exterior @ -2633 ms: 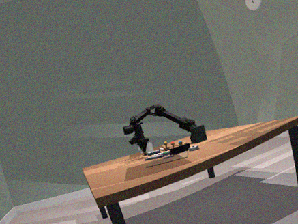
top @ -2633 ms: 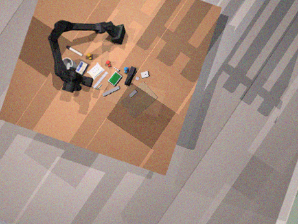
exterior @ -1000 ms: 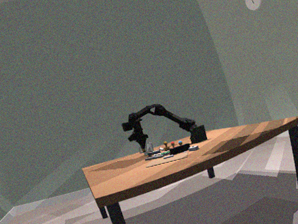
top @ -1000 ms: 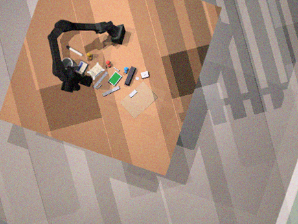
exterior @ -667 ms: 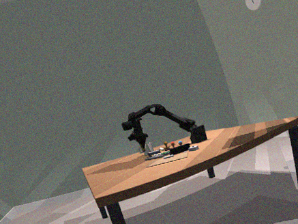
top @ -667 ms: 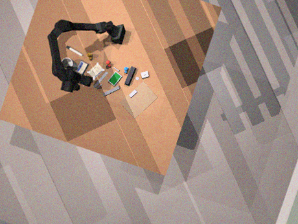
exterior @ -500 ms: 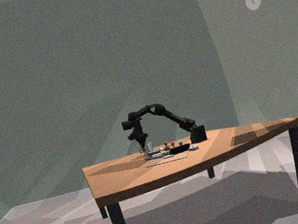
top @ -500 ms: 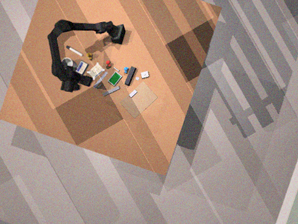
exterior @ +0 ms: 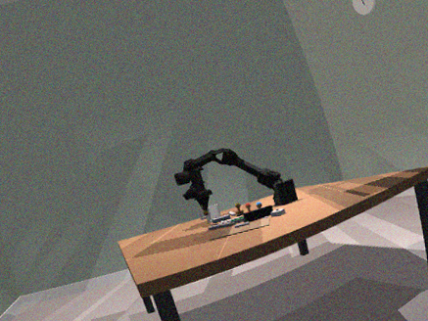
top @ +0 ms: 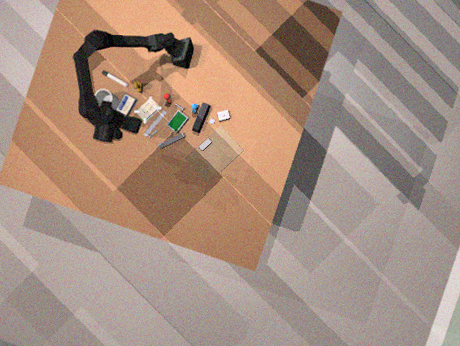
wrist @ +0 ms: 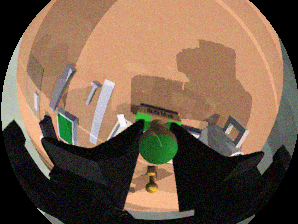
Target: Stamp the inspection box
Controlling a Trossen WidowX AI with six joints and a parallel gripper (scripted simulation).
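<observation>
Now: gripper tip 8 cm past the green ink pad, 21 cm to the right of it and 7 cm above it. Round my gripper tip: white card (10 cm behind, 5 cm to the left, 8 cm below); then red-knobbed stamp (17 cm behind, 14 cm to the left, 6 cm below); then mug (6 cm behind, 13 cm to the right, 4 cm below).
</observation>
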